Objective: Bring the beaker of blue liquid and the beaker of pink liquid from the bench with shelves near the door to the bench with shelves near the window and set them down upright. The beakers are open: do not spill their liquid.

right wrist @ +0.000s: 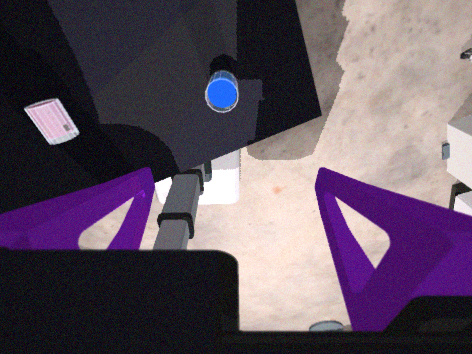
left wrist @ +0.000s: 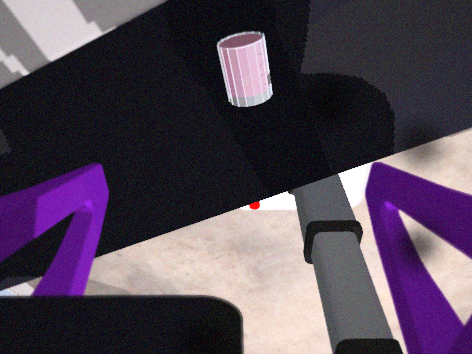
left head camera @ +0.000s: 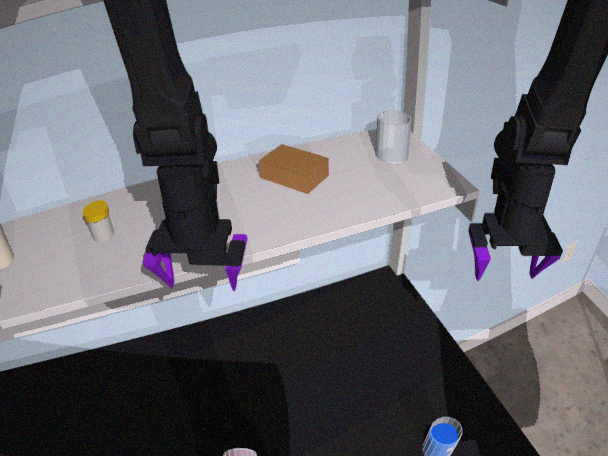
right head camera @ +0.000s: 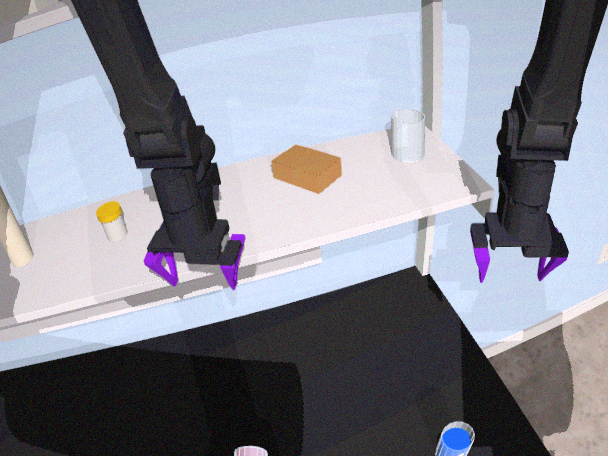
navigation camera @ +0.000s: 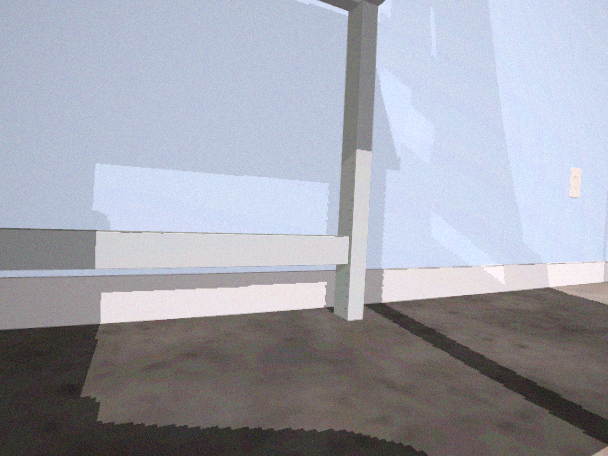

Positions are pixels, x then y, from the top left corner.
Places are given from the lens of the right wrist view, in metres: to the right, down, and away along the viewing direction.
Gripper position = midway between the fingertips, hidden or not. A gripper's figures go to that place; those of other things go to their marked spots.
right gripper (right wrist: pixel 234 176): 0.00, 0.00, 0.13
blue beaker (right wrist: pixel 221 94): -0.03, -0.18, 0.50
pink beaker (right wrist: pixel 50 117): -0.43, -0.14, 0.53
The marked spots on the blue beaker and the pink beaker are 0.40 m apart.
